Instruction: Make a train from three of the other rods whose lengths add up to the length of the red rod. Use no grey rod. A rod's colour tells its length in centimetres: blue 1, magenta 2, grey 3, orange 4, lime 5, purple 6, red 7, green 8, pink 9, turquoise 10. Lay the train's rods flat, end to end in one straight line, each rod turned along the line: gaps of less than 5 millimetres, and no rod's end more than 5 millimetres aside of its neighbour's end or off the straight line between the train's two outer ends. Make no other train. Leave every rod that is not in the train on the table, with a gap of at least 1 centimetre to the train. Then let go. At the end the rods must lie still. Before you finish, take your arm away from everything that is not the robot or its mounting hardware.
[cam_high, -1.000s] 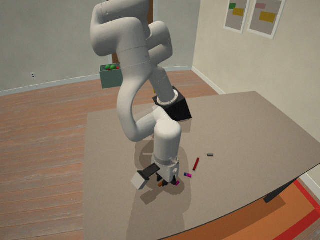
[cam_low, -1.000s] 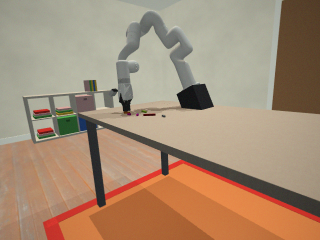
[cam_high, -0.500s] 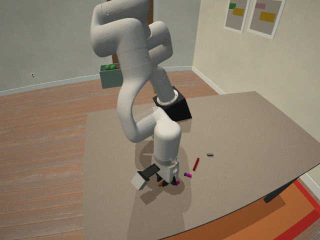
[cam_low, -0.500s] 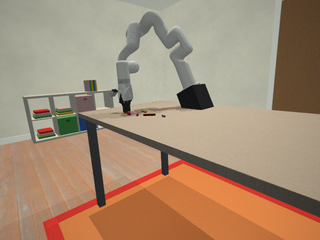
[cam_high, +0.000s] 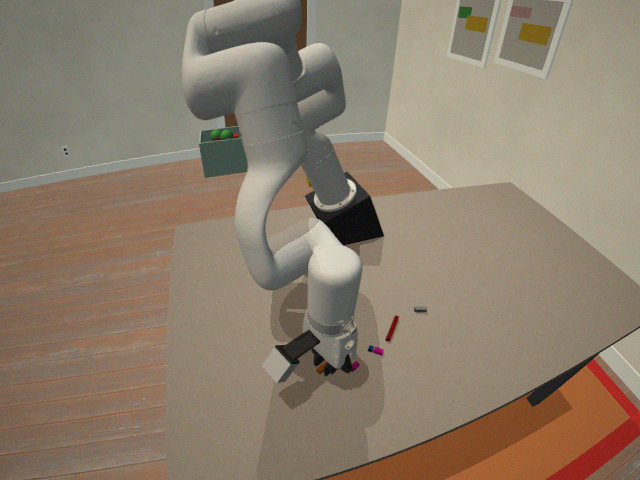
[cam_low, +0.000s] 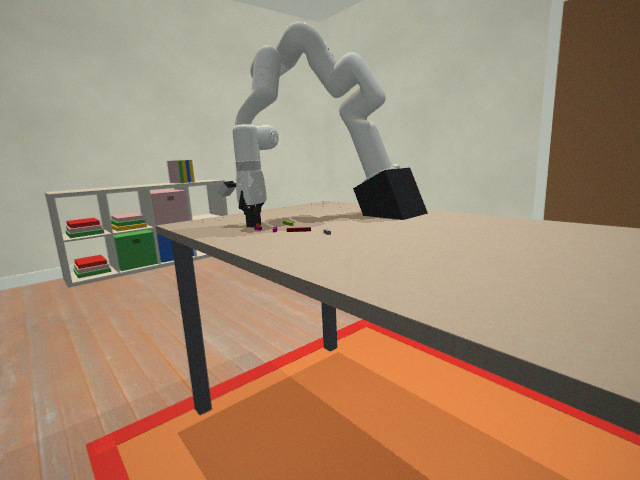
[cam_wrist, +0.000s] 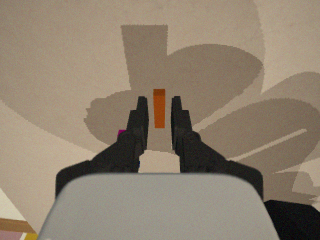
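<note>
The orange rod is 2 cm below my hand. The rest, counted from my hand: blue rod (11 cm to the left, 2 cm below, 1 cm behind); red rod (17 cm to the left, 5 cm behind, 2 cm below); lime rod (9 cm behind, 6 cm to the left, 2 cm below).
</note>
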